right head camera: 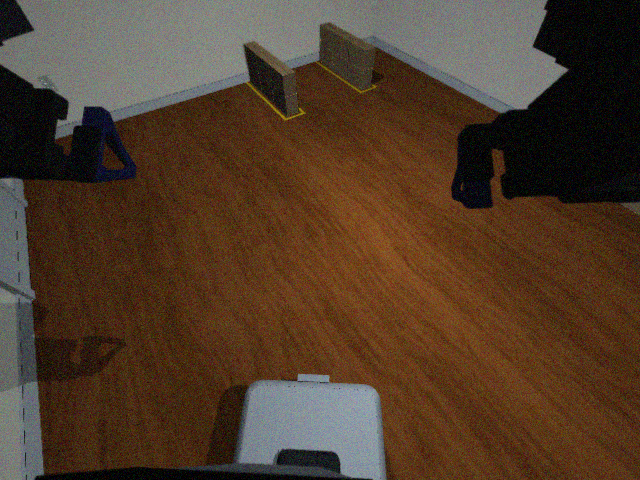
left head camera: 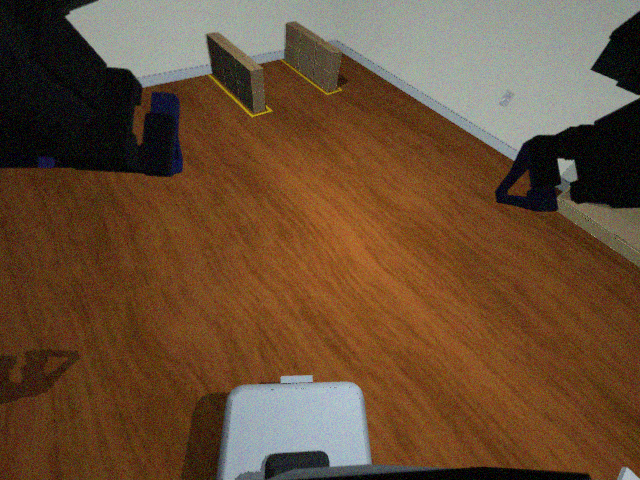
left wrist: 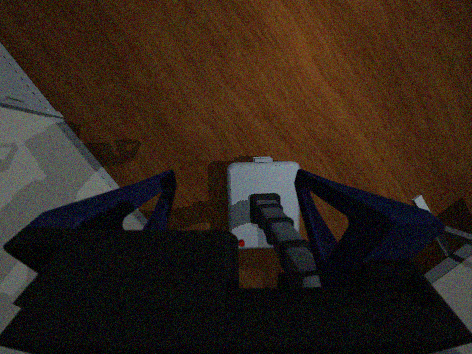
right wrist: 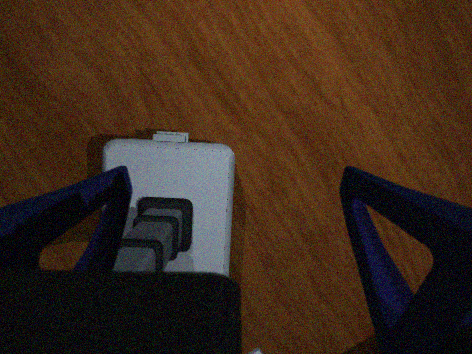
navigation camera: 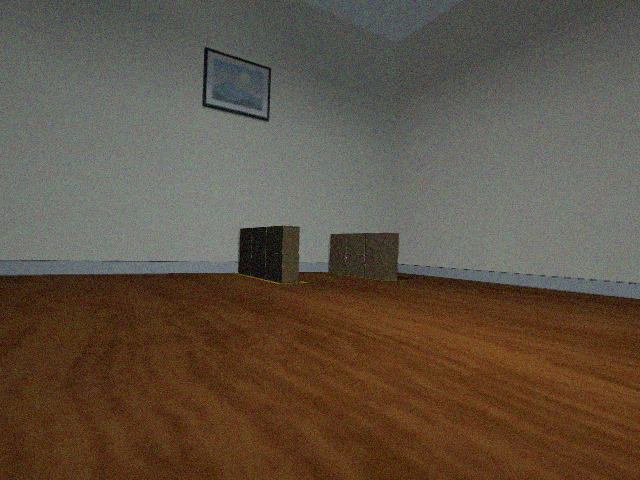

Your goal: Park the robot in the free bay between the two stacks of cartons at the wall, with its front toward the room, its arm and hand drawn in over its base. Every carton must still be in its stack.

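Places are measured from the left arm's base along level axes (x ahead, y left, z up), in centimetres.
Pixels of known places: left gripper, fingertip midpoint: (right head camera: 93, 171) (left head camera: 130, 163) (left wrist: 235, 176); right gripper, fingertip midpoint: (right head camera: 499, 191) (left head camera: 534, 196) (right wrist: 235, 178).
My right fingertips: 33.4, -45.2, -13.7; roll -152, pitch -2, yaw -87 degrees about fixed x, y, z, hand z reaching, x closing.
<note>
Behind a point stands the place of what it marks, as x, y, z.
Two low brown carton stacks stand upright and apart, far off near the wall: the left stack (left head camera: 235, 77) {281.3, 31.4, -121.8} (right head camera: 269, 80) {282.5, 31.7, -120.0} (navigation camera: 268, 254) and the right stack (left head camera: 311, 57) {335.0, -37.8, -120.5} (right head camera: 345, 57) {334.3, -38.2, -120.9} (navigation camera: 364, 256). Yellow floor lines run along their bases. The bay (left head camera: 290, 85) between them shows bare wood floor. My white base (left head camera: 294, 418) {20.3, -21.5, -115.0} (right head camera: 315, 418) {19.9, -24.2, -115.0} is out on the floor, with its front toward the stacks. My left gripper (left wrist: 235, 176) {34.7, -0.5, -13.4} and my right gripper (right wrist: 235, 178) {33.4, -45.2, -13.7} are open and empty, raised well above the floor. Both arms reach out at the sides in the head views.
A pale low piece of furniture (left head camera: 602, 227) {131.6, -243.9, -131.9} stands at the right edge of the left head view. Pale furniture (right head camera: 12, 335) {49.1, 122.6, -129.7} (left wrist: 30, 145) {47.0, 121.1, -101.9} is near at the left. A framed picture (navigation camera: 236, 85) {319.9, 67.2, 9.9} hangs on the wall. A room corner lies behind the stacks.
</note>
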